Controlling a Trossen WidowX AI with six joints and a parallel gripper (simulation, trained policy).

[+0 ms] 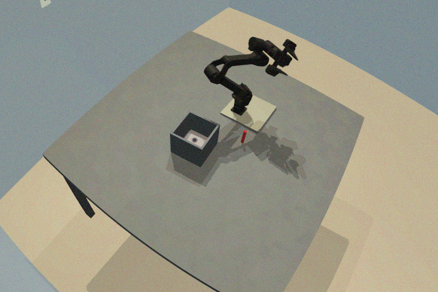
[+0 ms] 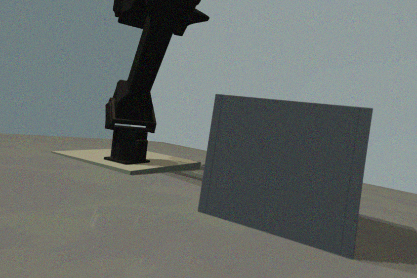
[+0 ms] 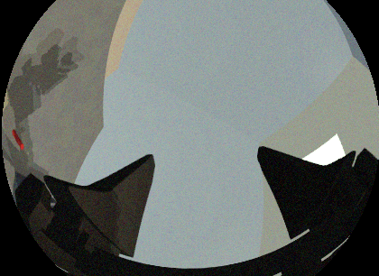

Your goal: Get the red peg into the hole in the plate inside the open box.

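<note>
The red peg is 37 cm below my gripper tip, 18 cm ahead of it and 8 cm to the right of it. From my gripper tip the other things lie so: pale plate (36 cm below, 34 cm ahead, 24 cm to the right).
</note>
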